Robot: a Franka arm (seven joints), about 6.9 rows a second.
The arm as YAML. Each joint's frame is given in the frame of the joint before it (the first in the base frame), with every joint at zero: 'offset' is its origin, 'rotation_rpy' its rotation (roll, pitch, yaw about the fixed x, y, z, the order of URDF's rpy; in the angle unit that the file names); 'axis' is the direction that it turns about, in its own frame. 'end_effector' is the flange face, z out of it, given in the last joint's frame.
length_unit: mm
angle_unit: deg
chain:
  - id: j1
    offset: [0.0, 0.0, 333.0]
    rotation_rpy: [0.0, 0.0, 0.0]
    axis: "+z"
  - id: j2
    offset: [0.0, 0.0, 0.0]
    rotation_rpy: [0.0, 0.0, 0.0]
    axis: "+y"
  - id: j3
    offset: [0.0, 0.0, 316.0]
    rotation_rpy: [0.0, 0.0, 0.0]
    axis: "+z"
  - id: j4
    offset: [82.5, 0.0, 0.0]
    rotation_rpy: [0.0, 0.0, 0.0]
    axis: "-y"
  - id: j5
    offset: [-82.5, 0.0, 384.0]
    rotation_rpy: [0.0, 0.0, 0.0]
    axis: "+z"
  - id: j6
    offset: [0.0, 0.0, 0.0]
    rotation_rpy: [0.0, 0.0, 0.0]
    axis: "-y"
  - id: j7
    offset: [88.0, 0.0, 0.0]
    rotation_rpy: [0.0, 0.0, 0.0]
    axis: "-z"
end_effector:
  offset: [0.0, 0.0, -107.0]
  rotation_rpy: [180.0, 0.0, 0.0]
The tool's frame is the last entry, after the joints.
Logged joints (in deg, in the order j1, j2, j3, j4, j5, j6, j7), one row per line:
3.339, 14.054, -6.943, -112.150, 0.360, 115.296, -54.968
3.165, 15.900, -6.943, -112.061, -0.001, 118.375, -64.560
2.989, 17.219, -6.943, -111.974, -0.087, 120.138, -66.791
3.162, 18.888, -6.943, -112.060, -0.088, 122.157, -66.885
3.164, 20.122, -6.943, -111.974, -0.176, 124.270, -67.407
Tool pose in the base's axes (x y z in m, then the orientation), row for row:
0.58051, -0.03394, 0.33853, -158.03, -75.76, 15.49
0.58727, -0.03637, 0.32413, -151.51, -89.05, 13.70
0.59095, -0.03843, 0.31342, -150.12, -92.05, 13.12
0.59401, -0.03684, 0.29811, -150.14, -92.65, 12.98
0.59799, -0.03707, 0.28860, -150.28, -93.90, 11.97
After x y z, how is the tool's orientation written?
As a rotation vector, in degrees.
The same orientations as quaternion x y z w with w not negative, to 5 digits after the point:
-0.89767, -0.43034, 0.08799, 0.03547
-0.85906, -0.50491, 0.07768, 0.03250
-0.84976, -0.52105, 0.07427, 0.02982
-0.84841, -0.52354, 0.07335, 0.02703
-0.84595, -0.52858, 0.06738, 0.02087

